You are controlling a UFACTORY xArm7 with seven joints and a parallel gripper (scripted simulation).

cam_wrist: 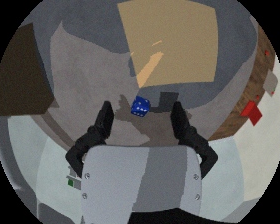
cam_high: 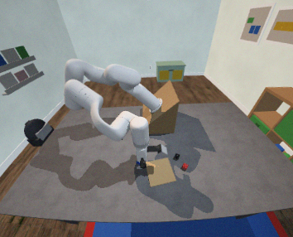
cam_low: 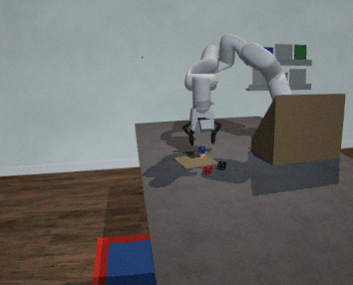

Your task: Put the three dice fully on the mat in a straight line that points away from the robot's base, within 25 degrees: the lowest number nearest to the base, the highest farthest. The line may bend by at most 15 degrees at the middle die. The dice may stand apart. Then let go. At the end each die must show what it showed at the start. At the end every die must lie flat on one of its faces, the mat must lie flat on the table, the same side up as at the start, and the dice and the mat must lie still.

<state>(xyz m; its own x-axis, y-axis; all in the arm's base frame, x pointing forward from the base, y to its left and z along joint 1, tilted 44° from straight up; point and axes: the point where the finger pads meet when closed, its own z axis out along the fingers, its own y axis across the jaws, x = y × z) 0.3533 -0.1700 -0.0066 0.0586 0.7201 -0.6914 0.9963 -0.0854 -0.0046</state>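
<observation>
Right now the blue die is 10 mm behind my hand, 30 mm to the right of it and 40 mm below it. Round my hand: tan mat (60 mm ahead, 90 mm to the left, 50 mm below); then red die (50 mm ahead, 230 mm to the left, 40 mm below); then black die (20 mm behind, 200 mm to the left, 40 mm below).
</observation>
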